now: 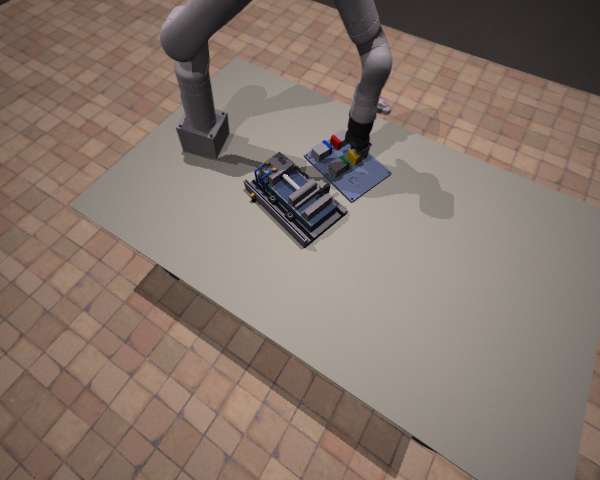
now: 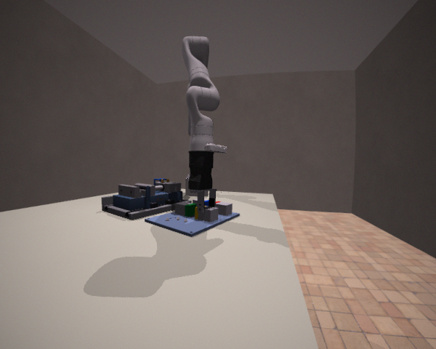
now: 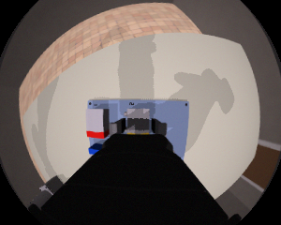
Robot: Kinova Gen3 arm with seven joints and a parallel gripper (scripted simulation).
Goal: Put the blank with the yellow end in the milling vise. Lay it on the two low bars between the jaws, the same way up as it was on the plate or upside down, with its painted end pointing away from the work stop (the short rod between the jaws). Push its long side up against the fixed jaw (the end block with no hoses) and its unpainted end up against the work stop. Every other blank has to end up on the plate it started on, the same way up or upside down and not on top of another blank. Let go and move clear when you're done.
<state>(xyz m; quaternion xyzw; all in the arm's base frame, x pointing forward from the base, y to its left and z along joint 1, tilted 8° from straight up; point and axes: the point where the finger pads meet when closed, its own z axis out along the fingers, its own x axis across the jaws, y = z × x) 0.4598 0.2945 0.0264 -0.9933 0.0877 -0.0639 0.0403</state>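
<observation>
Now: hand 3 cm above the yellow-ended blank. The rest, counted from my hand: green-ended blank: 9 cm to the right, 3 cm below, 2 cm behind; red-ended blank: 9 cm behind, 3 cm below, 1 cm to the left; blue plate: 5 cm below, 4 cm to the right, 1 cm behind.
</observation>
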